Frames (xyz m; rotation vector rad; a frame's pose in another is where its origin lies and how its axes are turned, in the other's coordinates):
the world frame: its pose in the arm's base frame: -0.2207 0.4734 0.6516 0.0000 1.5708 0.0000
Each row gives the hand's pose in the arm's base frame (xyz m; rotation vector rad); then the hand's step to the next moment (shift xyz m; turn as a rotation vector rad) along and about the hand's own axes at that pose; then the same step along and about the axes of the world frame.
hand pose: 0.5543 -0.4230 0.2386 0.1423 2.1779 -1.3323
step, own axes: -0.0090 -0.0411 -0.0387 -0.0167 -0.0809 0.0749
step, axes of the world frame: -0.0499 0.0141 -0.0241 -0.0469 -0.1001 0.0148
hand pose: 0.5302 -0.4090 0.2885 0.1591 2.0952 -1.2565
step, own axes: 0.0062 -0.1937 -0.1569 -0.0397 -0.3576 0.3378
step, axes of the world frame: -0.1863 0.0250 -0.1639 -0.1847 -0.4557 0.0426
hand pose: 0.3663 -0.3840 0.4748 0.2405 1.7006 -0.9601
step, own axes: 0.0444 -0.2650 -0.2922 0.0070 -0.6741 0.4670
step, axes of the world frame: -0.1025 0.0183 -0.3831 -0.2857 -0.7654 -0.0710
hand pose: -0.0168 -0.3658 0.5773 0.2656 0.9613 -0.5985
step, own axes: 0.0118 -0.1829 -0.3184 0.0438 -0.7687 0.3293
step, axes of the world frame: 0.1783 -0.0037 -0.3212 -0.1830 -0.7909 -0.2054
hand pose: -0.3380 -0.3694 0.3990 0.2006 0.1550 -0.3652
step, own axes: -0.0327 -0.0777 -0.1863 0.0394 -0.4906 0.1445
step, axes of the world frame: 0.1872 -0.0187 -0.0800 -0.0511 -0.4941 -0.1280
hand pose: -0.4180 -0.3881 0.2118 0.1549 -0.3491 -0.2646
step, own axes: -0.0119 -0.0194 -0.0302 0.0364 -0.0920 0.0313
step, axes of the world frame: 0.0356 -0.0120 -0.0044 -0.0227 -0.1013 0.0008
